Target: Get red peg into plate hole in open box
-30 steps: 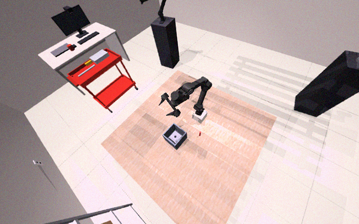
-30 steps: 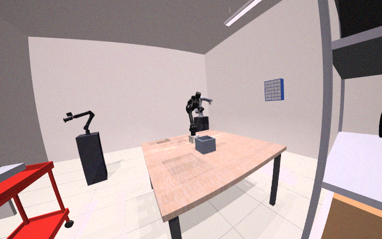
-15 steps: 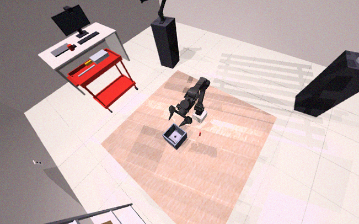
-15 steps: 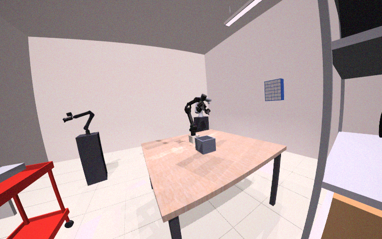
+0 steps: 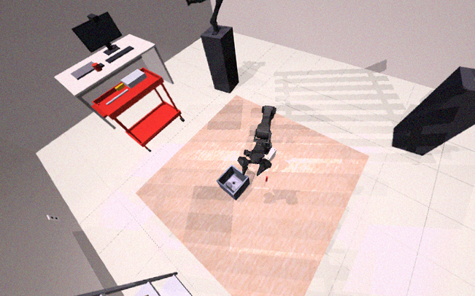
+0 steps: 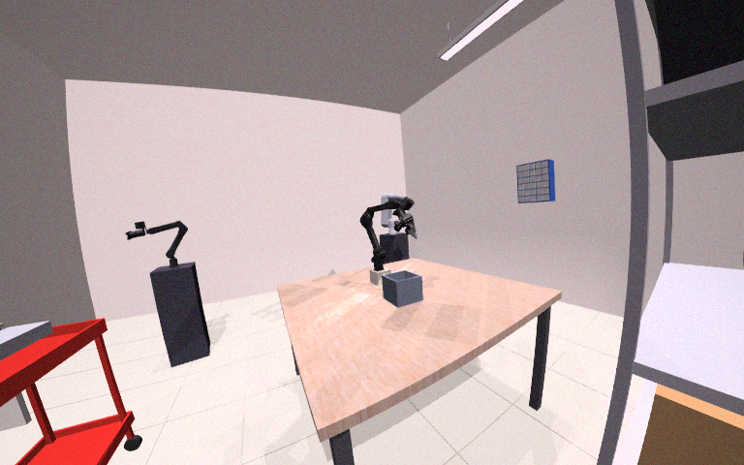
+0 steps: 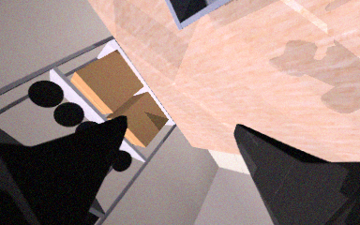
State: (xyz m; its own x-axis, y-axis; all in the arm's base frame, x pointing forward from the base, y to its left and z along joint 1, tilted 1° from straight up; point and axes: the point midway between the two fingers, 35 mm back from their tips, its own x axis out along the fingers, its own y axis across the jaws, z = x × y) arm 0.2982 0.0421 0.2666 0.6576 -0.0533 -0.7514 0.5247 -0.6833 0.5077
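Now: gripper tip 13 cm past the red peg, 5 cm to the right of it and 30 cm above it. From my gripper tip the other things lie so: light plate (1 cm ahead, 14 cm to the right, 29 cm below).
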